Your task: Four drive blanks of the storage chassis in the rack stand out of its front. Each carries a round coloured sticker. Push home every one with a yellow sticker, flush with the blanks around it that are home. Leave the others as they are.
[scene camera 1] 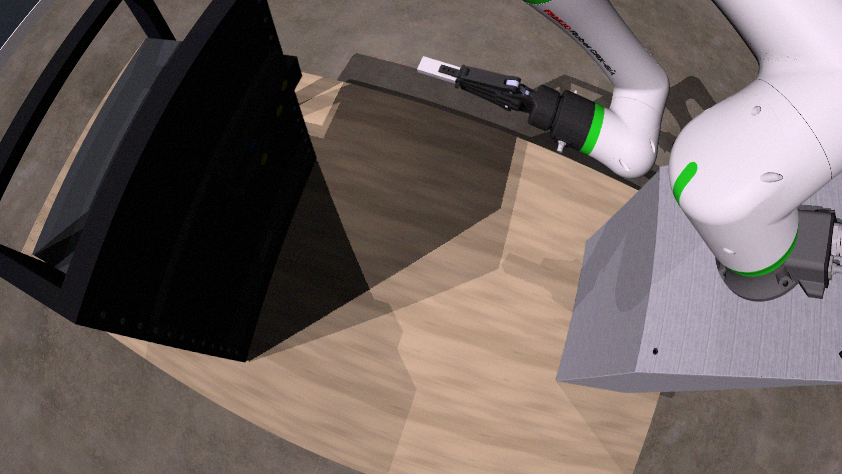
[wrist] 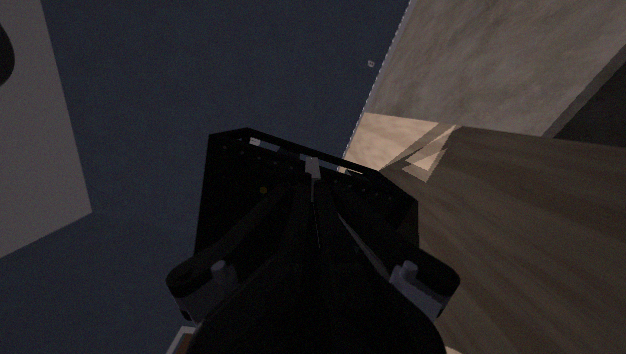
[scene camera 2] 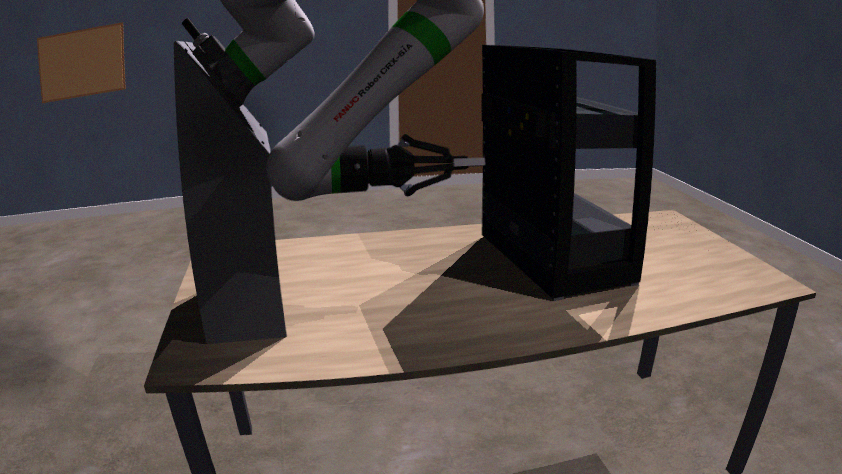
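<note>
The black rack stands with its dark front towards the arm. Three yellow stickers show on its front: one yellow sticker, a second yellow sticker and a third yellow sticker. A faint blue sticker is near the third. One yellow sticker shows in the wrist view, left of the fingers. The front is too dark to tell how far each blank stands out. My gripper is shut and empty, pale fingertips pointing at the rack, apart from its front in scene camera 1.
The rack stands on a wooden table, and its shadow falls across the top. The arm's grey pedestal stands at the opposite end. Grey shelves or boxes sit inside the rack. A door is in the wall behind.
</note>
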